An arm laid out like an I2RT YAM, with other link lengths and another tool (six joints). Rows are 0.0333 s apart.
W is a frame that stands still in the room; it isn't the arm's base.
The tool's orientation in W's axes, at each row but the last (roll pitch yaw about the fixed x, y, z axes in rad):
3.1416, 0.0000, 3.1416
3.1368, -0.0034, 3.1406
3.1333, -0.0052, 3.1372
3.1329, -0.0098, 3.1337
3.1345, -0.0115, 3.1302
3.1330, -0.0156, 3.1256
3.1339, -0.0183, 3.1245
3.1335, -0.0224, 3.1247
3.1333, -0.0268, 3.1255
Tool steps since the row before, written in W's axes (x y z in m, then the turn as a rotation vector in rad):
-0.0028, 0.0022, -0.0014, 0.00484, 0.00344, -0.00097
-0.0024, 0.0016, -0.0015, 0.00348, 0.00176, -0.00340
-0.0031, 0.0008, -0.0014, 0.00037, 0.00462, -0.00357
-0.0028, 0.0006, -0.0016, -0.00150, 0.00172, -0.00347
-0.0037, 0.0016, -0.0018, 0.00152, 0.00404, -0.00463
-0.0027, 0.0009, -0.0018, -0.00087, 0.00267, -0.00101
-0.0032, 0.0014, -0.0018, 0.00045, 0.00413, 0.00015
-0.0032, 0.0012, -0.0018, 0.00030, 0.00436, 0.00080
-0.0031, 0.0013, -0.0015, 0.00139, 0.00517, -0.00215
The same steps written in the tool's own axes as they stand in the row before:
0.0028, 0.0022, 0.0014, -0.00484, 0.00344, 0.00097
0.0024, 0.0016, 0.0015, -0.00349, 0.00175, 0.00340
0.0031, 0.0008, 0.0014, -0.00037, 0.00459, 0.00361
0.0028, 0.0006, 0.0016, 0.00148, 0.00168, 0.00350
0.0037, 0.0015, 0.0019, -0.00153, 0.00402, 0.00464
0.0027, 0.0008, 0.0018, 0.00090, 0.00265, 0.00105
0.0032, 0.0013, 0.0019, -0.00038, 0.00414, -0.00013
0.0032, 0.0011, 0.0019, -0.00021, 0.00437, -0.00077
0.0031, 0.0012, 0.0016, -0.00136, 0.00517, 0.00216

